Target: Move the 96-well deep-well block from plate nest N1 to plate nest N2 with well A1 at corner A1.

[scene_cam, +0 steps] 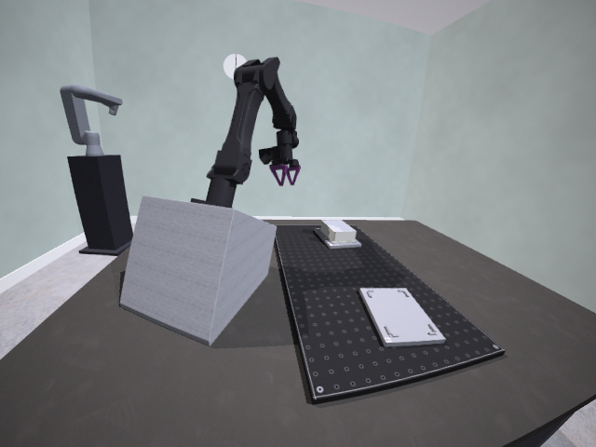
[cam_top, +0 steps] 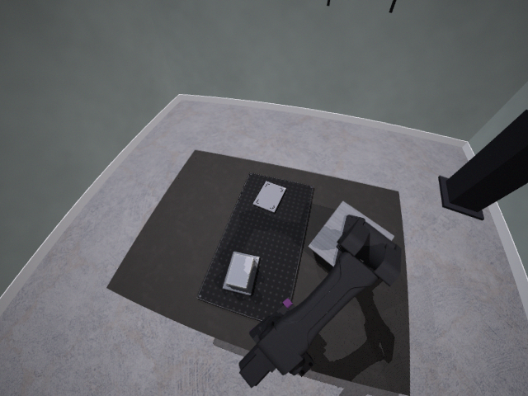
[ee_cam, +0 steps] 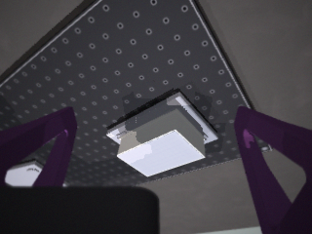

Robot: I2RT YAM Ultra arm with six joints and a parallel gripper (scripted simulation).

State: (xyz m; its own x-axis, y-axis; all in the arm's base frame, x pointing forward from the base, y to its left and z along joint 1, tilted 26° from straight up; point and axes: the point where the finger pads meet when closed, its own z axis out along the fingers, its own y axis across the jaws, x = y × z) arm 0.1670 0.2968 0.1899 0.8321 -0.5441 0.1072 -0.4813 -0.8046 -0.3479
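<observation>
Now: the white deep-well block 190 mm ahead of my hand, 150 mm below it and 110 mm to the right of it.
</observation>
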